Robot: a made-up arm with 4 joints. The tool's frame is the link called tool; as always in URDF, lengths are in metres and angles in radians. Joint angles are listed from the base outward. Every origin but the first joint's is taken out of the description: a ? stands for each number. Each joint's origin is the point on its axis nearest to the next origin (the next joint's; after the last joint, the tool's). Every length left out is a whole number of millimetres.
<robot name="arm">
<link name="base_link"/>
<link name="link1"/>
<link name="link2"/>
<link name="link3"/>
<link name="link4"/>
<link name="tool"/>
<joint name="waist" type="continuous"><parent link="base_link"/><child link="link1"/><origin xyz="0.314 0 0.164"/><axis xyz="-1 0 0"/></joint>
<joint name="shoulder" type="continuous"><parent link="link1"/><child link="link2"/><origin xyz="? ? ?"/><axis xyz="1 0 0"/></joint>
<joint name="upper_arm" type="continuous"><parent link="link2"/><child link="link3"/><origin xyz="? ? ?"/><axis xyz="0 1 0"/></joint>
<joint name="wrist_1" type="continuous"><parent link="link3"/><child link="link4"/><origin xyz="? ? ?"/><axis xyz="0 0 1"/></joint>
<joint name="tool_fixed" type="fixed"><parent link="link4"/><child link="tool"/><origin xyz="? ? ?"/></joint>
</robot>
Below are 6 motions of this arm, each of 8 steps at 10 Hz.
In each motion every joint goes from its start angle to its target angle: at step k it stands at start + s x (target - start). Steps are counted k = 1, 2, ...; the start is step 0. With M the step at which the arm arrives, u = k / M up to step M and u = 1 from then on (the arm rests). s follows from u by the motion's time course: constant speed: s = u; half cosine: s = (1 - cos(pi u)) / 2; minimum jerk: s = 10 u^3 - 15 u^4 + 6 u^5.
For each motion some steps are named. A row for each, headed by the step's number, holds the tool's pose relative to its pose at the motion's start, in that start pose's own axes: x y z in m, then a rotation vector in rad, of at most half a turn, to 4 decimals.
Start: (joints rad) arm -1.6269 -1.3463 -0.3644 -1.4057
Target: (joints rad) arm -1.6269 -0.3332 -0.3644 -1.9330
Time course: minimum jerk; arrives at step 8
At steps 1, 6, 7, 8:
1: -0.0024 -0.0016 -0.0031 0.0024 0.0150 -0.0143
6: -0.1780 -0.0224 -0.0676 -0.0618 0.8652 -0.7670
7: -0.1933 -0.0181 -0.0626 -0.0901 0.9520 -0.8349
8: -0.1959 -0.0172 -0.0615 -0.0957 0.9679 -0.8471

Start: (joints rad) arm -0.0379 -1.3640 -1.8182 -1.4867
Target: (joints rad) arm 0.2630 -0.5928 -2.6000 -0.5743
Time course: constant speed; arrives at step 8
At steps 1, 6, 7, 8:
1: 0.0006 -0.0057 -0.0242 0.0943 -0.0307 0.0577
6: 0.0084 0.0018 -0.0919 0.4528 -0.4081 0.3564
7: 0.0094 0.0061 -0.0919 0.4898 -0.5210 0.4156
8: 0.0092 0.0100 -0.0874 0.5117 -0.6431 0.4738

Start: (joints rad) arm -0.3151 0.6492 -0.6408 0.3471
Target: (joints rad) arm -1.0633 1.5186 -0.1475 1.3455
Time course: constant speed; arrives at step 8
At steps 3, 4, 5, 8:
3: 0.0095 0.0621 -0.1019 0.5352 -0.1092 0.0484
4: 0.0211 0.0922 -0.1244 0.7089 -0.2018 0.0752
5: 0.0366 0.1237 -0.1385 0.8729 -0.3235 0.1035
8: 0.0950 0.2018 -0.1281 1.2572 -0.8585 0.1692

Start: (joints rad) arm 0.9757 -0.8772 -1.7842 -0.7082
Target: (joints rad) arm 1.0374 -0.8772 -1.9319 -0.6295
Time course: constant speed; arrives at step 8
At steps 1, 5, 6, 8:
1: 0.0030 0.0006 -0.0036 0.0132 -0.0130 0.0174
5: 0.0151 0.0039 -0.0177 0.0660 -0.0653 0.0864
6: 0.0182 0.0049 -0.0211 0.0791 -0.0785 0.1036
8: 0.0244 0.0073 -0.0277 0.1054 -0.1051 0.1378

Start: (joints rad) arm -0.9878 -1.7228 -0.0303 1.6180
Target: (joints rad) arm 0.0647 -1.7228 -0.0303 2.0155
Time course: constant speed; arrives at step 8
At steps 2, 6, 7, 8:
2: 0.0611 0.0058 -0.0049 0.0255 0.2619 0.1068
6: 0.1594 0.0253 -0.0694 0.1545 0.7771 0.3064
7: 0.1753 0.0318 -0.0941 0.2030 0.9031 0.3507
8: 0.1868 0.0389 -0.1208 0.2580 1.0277 0.3918

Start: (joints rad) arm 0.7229 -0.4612 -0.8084 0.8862
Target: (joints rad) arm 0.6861 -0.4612 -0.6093 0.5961
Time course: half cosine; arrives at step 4
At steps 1, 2, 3, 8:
1: -0.0079 -0.0039 -0.0025 0.0246 0.0160 -0.0463
2: -0.0276 -0.0114 -0.0082 0.0816 0.0587 -0.1576
3: -0.0479 -0.0164 -0.0128 0.1348 0.1069 -0.2678
8: -0.0564 -0.0177 -0.0143 0.1557 0.1285 -0.3131

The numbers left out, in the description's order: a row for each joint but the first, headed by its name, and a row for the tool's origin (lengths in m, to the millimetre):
shoulder: 0 0.095 -0.024
upper_arm: 0 -0.107 0.019
wrist_1: -0.11 0 0.046
tool: 0.068 -0.187 0

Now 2 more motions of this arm.
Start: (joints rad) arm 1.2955 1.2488 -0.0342 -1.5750
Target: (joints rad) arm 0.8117 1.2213 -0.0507 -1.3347
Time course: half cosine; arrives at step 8
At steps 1, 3, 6, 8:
1: 0.0008 0.0005 -0.0031 0.0006 0.0174 0.0085
3: 0.0049 0.0044 -0.0262 0.0097 0.1405 0.0689
6: 0.0018 0.0145 -0.0767 0.0521 0.3865 0.1864
8: -0.0018 0.0177 -0.0907 0.0690 0.4519 0.2167

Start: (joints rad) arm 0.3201 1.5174 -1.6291 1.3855
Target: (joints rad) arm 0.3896 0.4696 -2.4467 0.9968
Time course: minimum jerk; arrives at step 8
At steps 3, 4, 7, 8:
3: 0.0117 -0.0129 0.0172 -0.2041 -0.1035 0.1971
4: 0.0210 -0.0223 0.0287 -0.3391 -0.2494 0.3517
7: 0.0436 -0.0457 0.0399 -0.4725 -0.7110 0.6515
8: 0.0446 -0.0466 0.0399 -0.4723 -0.7288 0.6604

